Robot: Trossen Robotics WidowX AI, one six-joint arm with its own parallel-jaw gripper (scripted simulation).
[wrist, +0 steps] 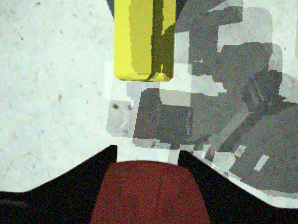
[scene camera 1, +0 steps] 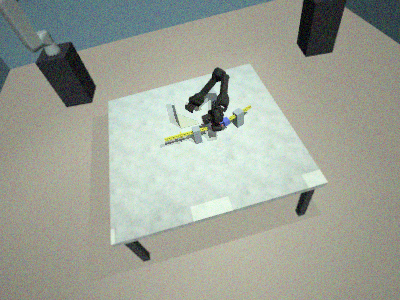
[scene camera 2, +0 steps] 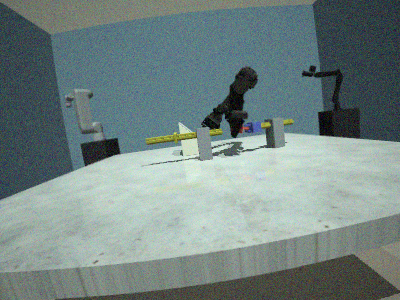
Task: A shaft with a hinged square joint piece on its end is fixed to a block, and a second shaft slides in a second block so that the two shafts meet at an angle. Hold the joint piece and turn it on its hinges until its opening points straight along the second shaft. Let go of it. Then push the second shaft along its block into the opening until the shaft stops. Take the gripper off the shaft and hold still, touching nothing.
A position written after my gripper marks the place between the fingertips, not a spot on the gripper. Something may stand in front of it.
In view: my gripper (scene camera 2: 233, 137).
My gripper shows as well in the wrist view (wrist: 148, 154).
